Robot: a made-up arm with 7 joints.
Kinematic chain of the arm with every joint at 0, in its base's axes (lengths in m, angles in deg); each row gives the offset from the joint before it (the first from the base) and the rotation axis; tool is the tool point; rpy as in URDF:
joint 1: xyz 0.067 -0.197 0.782 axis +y
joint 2: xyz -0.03 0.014 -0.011 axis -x
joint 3: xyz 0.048 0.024 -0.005 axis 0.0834 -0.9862 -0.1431
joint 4: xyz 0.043 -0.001 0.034 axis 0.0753 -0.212 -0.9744
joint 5: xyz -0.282 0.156 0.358 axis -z
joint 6: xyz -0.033 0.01 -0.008 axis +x
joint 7: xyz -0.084 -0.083 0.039 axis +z
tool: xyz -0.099 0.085 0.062 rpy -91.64 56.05 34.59
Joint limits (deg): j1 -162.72..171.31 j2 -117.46..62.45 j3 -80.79..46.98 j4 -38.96..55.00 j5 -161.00..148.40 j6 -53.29..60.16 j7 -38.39..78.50
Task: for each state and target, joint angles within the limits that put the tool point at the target. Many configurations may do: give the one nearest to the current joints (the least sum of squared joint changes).
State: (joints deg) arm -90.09 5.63 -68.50 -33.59 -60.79 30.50 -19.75
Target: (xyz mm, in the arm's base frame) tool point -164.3 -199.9 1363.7
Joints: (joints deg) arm -81.87 8.62 -80.79 -38.96 -47.45 21.26 -20.49
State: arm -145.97 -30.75 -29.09 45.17 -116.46 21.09 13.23
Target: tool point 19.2 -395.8 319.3
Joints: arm -160.97 -41.17 -17.27 41.74 -95.35 8.51 3.09
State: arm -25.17 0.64 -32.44 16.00 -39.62 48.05 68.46
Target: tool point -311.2 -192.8 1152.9
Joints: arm -28.22 -4.22 -30.45 13.25 -26.39 38.18 59.70
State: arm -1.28 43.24 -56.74 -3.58 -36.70 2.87 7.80
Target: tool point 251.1 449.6 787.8
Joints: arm 8.62 62.45 -62.36 19.42 -30.36 0.15 0.95
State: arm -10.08 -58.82 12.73 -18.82 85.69 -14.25 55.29
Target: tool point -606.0 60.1 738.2
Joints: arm -26.64 -36.36 46.98 -13.29 81.94 -6.55 57.25
